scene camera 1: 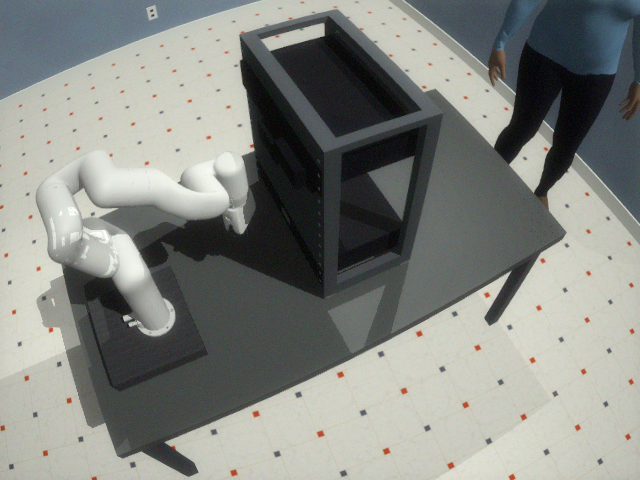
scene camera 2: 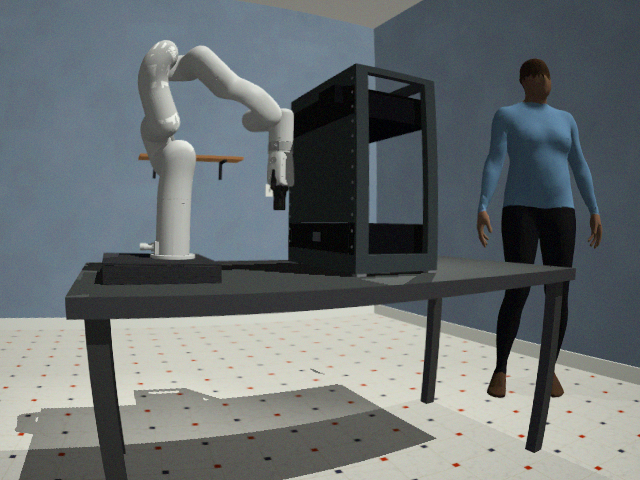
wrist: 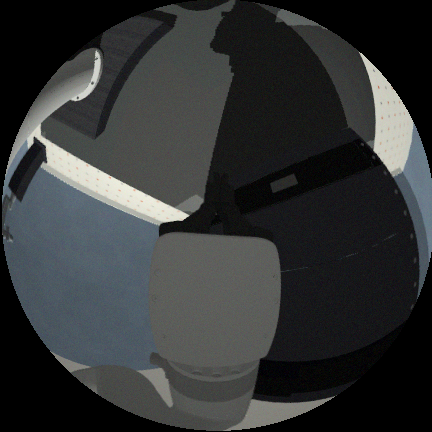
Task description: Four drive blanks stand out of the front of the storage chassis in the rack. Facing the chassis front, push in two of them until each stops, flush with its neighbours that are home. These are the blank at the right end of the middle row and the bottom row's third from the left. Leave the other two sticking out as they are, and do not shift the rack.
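Frame: origin at the arm's base, x ahead, y left, z up, level; metres.
Where they show: gripper, fingertip midpoint: [scene camera 1: 243, 234] [scene camera 2: 279, 210] [wrist: 219, 181]; arm's base, link origin: [scene camera 1: 155, 317] [scene camera 2: 172, 257].
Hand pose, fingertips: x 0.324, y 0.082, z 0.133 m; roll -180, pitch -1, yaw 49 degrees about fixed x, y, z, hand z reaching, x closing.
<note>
Each offset is from my fingertips to the centre of the thing. "spot": to the spot under its first point.
The rack [scene camera 1: 331, 222] [scene camera 2: 361, 180] stands upright on the table, its front facing the arm. A black upper unit @(spot: 0.101 m ahead, 0.022 m right, 0.305 m up) [scene camera 2: 315, 112] and a black lower unit [scene camera 2: 336, 242] [wrist: 325, 171] with a small light patch sit in it, with a plain dark panel between. Dark blocks @(spot: 0.114 m ahead, 0.131 m right, 0.363 m up) [scene camera 1: 292, 165] [scene camera 2: 331, 95] stand out high on the front in the scene views. Shadow hides the separate drive blanks, their rows and how far each stands out. My gripper [scene camera 1: 241, 233] [scene camera 2: 279, 208] [wrist: 219, 181] is shut and empty, fingers pointing down, in front of the panel and apart from it, higher than the lower unit.
The dark table [scene camera 1: 258, 335] [scene camera 2: 248, 304] carries the rack and the arm's dark base block [scene camera 1: 155, 356] [scene camera 2: 160, 272] [wrist: 122, 70]. A person [scene camera 1: 573, 41] [scene camera 2: 537, 160] stands behind the table. A wooden shelf [scene camera 2: 206, 158] is on the wall.
</note>
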